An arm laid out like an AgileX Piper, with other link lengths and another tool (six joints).
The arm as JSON. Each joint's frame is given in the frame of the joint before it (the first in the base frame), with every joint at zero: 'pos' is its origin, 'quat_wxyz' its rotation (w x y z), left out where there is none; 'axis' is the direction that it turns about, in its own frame. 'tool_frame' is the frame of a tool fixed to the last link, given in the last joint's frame.
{
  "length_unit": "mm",
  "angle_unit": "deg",
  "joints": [
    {
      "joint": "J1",
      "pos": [
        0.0,
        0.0,
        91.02
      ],
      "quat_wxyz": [
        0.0,
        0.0,
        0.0,
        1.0
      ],
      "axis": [
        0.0,
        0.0,
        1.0
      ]
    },
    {
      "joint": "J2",
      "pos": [
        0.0,
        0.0,
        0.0
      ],
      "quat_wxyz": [
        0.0,
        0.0,
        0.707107,
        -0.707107
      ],
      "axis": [
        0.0,
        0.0,
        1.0
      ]
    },
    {
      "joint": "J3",
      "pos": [
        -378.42,
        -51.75,
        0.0
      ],
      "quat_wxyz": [
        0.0,
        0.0,
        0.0,
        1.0
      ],
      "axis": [
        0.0,
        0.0,
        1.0
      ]
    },
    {
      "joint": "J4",
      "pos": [
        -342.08,
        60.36,
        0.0
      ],
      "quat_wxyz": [
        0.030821,
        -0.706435,
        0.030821,
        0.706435
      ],
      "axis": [
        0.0,
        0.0,
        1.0
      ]
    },
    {
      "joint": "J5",
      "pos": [
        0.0,
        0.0,
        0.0
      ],
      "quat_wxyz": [
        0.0,
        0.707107,
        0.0,
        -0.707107
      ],
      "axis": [
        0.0,
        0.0,
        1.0
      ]
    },
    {
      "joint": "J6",
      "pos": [
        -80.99,
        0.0,
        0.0
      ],
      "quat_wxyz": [
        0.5,
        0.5,
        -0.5,
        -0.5
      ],
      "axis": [
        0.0,
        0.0,
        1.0
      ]
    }
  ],
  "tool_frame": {
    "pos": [
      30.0,
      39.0,
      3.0
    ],
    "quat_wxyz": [
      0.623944,
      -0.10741,
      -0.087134,
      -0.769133
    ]
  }
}
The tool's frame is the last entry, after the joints.
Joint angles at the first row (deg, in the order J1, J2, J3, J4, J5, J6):
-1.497 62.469 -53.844 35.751 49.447 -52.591
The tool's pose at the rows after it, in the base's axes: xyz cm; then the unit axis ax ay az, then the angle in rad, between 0 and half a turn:
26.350, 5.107, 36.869, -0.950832, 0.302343, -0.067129, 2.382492
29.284, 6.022, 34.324, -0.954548, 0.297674, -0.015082, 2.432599
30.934, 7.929, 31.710, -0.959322, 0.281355, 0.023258, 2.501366
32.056, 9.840, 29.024, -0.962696, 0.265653, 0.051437, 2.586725
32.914, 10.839, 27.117, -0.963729, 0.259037, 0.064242, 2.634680
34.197, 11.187, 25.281, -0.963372, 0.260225, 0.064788, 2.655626
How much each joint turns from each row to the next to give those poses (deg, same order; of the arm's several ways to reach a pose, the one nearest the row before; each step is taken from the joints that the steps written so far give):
0.386 6.563 -2.747 -0.317 2.647 0.478
2.268 6.462 -1.204 -1.559 0.284 0.349
4.068 4.732 -0.238 -3.249 -0.876 1.655
3.947 4.232 0.000 -4.435 -1.170 2.483
1.861 2.992 -0.056 -2.278 -1.217 1.163
0.380 3.019 -0.298 -0.682 -2.260 -0.108

